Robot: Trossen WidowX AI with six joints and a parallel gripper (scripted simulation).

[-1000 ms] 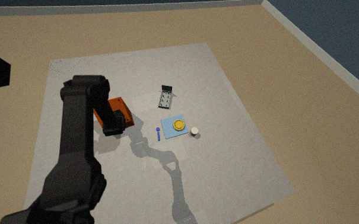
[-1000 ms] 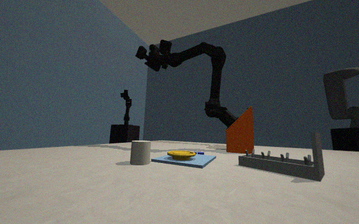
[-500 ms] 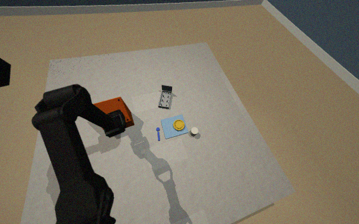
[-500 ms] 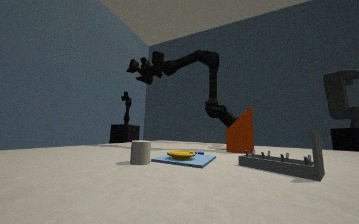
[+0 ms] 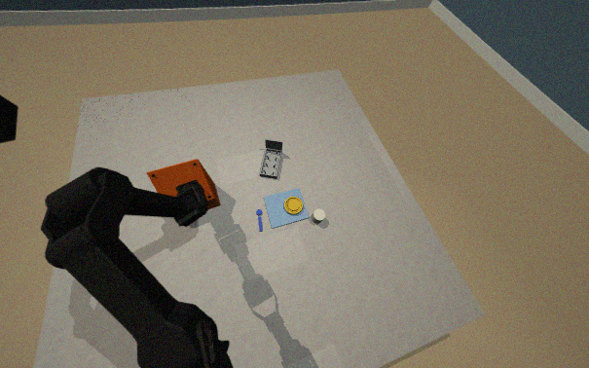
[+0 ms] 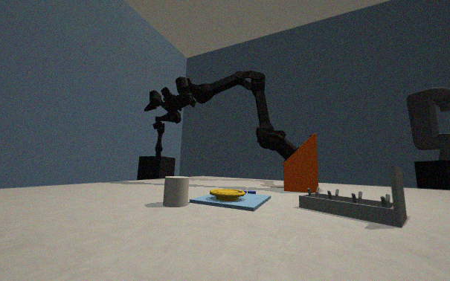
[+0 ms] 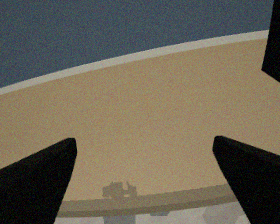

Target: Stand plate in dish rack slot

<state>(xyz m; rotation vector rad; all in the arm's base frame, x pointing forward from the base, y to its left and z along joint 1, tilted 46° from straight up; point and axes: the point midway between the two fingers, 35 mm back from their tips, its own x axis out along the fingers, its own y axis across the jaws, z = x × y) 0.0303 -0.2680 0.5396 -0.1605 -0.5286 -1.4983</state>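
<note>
My gripper tip is 460 mm to the right of the yellow plate, 290 mm short of it and 280 mm above it. Round my gripper tip: light blue mat 460 mm to the left, 290 mm below, 260 mm ahead; blue spoon 470 mm to the left, 290 mm below, 150 mm ahead; cup 380 mm to the left, 350 mm ahead, 270 mm below.
</note>
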